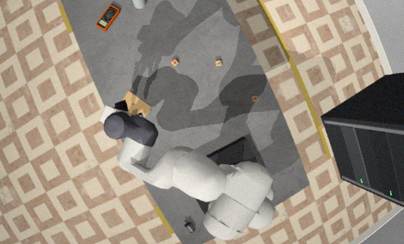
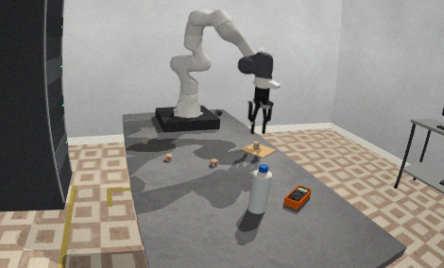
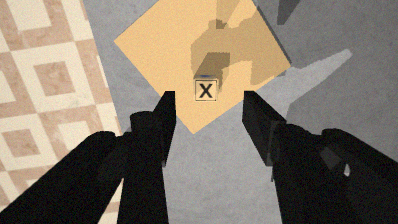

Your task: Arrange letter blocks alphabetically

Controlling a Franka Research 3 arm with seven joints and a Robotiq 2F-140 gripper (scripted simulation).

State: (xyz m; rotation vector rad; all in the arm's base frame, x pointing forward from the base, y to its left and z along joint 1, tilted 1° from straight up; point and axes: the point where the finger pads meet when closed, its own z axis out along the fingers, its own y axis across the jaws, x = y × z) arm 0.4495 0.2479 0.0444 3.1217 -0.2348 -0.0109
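My gripper is now 11 cm above the tan mat and 4 cm short of it. Round my hand: white bottle: 52 cm ahead, 27 cm to the right, 3 cm below; then red k block: 56 cm to the right, 18 cm behind, 10 cm below.
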